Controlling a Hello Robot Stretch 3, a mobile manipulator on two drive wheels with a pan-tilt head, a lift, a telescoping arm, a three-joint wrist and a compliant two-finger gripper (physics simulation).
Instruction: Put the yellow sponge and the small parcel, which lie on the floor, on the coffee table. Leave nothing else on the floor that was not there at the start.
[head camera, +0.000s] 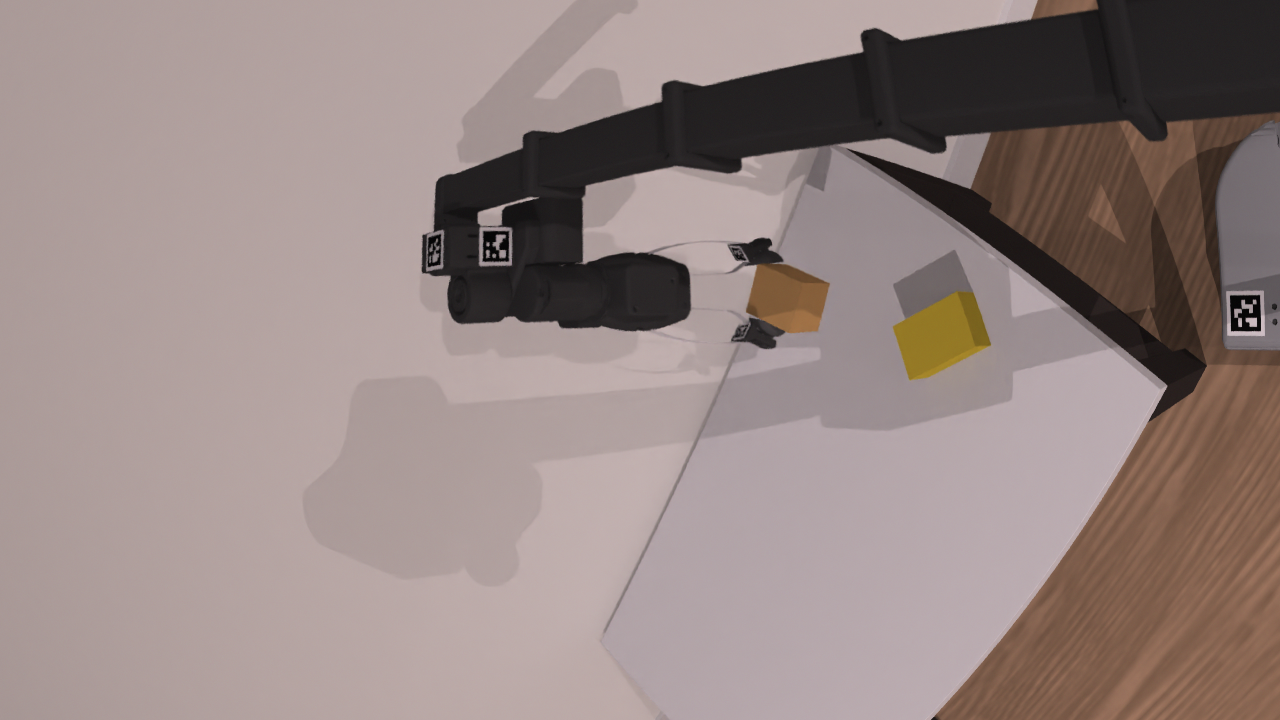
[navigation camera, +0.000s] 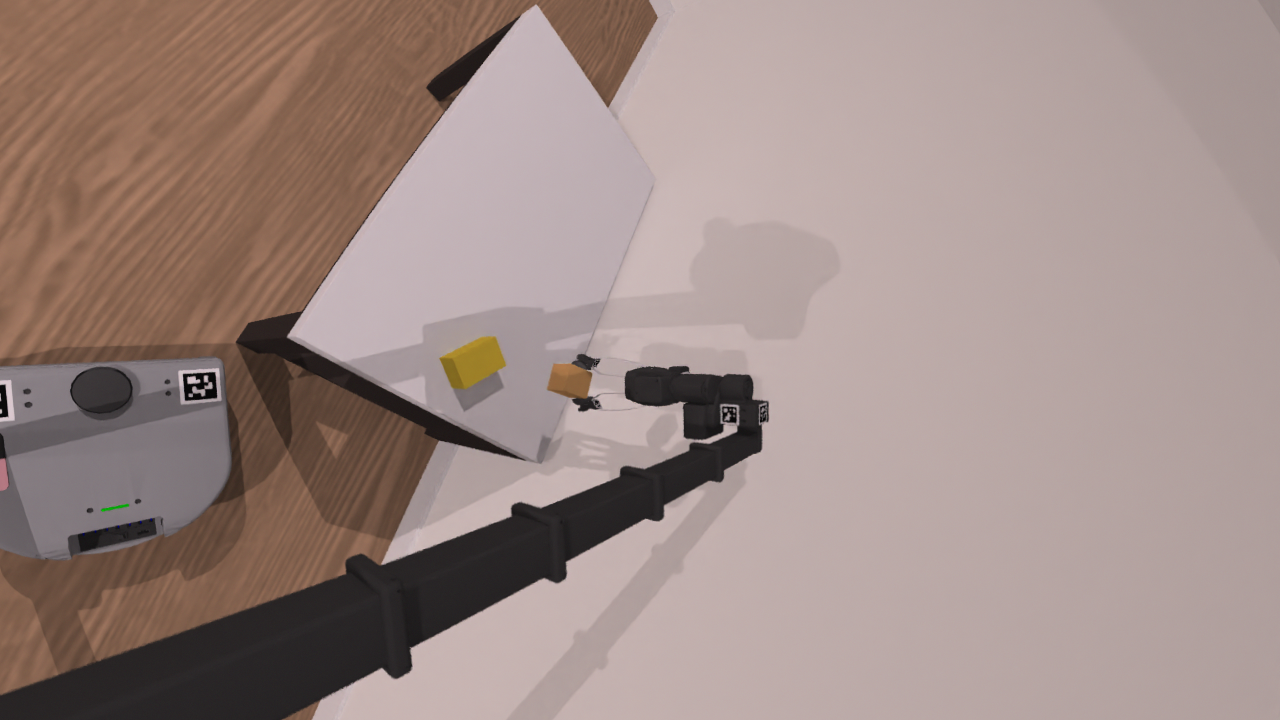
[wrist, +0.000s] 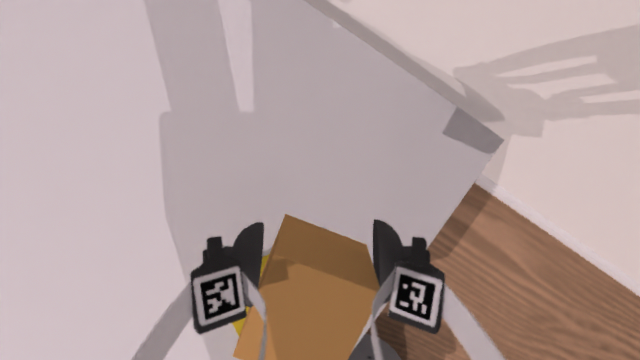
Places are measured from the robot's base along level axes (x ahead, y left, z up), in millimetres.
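Pixels of known places: gripper, between the fingertips: (head camera: 779, 293) (navigation camera: 574, 382) (wrist: 315, 246); robot's base, origin of its link: (navigation camera: 102, 387).
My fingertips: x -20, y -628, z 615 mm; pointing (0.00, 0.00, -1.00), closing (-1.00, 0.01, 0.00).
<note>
Ahead of a thing's pixels: the offset from my fingertips to its top centre. "*": to the spot under its first point. Level surfaces: height alone.
My gripper (head camera: 767, 293) (navigation camera: 586, 383) (wrist: 315, 246) is shut on the small parcel {dz +38, dx +4, dy +22 mm} (head camera: 792, 300) (navigation camera: 568, 379) (wrist: 315, 305), an orange-brown box. It holds the parcel above the white coffee table {dz -165 mm} (head camera: 805, 537) (navigation camera: 510, 179) (wrist: 75, 175), near one corner. The yellow sponge {dz -120, dx +44, dy +124 mm} (head camera: 939, 335) (navigation camera: 474, 361) lies on the table top, between the parcel and the robot's base in the head view. In the wrist view, the parcel and a finger hide most of the sponge {* dz -120, dx +70, dy +122 mm} (wrist: 240, 322).
The telescoping arm (head camera: 769, 116) (navigation camera: 465, 555) passes beside the table corner. A dark table leg {dz -215, dx +106, dy +379 mm} (head camera: 1177, 367) (navigation camera: 268, 333) stands at the corner nearest the grey robot base (head camera: 1253, 250) (navigation camera: 134, 447). Brown wooden floor {dz -615 mm} (head camera: 1163, 537) (navigation camera: 223, 134) (wrist: 540, 260) and a pale surface (head camera: 179, 268) (navigation camera: 1029, 358) lie around the table.
</note>
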